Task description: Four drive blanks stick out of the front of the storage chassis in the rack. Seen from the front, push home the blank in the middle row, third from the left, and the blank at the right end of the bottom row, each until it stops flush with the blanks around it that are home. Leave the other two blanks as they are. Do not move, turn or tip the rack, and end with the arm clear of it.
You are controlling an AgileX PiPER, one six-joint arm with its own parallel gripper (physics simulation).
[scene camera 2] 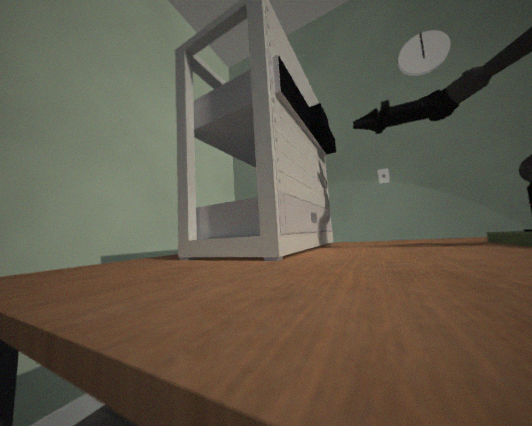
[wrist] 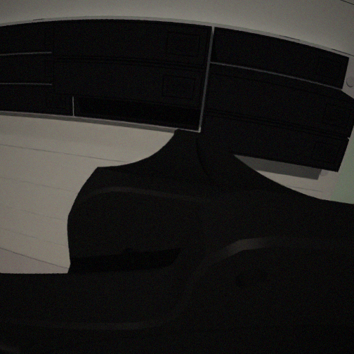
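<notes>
The storage chassis (scene camera 2: 299, 102) is a black band across the front of the pale rack (scene camera 2: 268, 150). In the wrist view, the third-column middle blank (wrist: 120, 79) and the top blank (wrist: 125, 42) above it stand forward; the recess below them is dark. In the right column, the middle blank (wrist: 277, 95) and bottom blank (wrist: 290, 145) stand forward of the top one (wrist: 275, 52). In the scene view the protruding blanks (scene camera 2: 321, 127) merge into one dark block. My gripper (scene camera 2: 356, 124) (wrist: 187, 153) is shut and empty, in front of the chassis and apart from it. Its fingers hide part of the chassis's lower edge.
The rack stands upright on the wooden table (scene camera 2: 300, 320). Pale panels (scene camera 2: 300, 165) lie below the chassis, with the arm's shadow over their far end. A green base (scene camera 2: 510, 238) is at the right. A wall clock (scene camera 2: 424, 52) and a wall plate (scene camera 2: 383, 176) are behind.
</notes>
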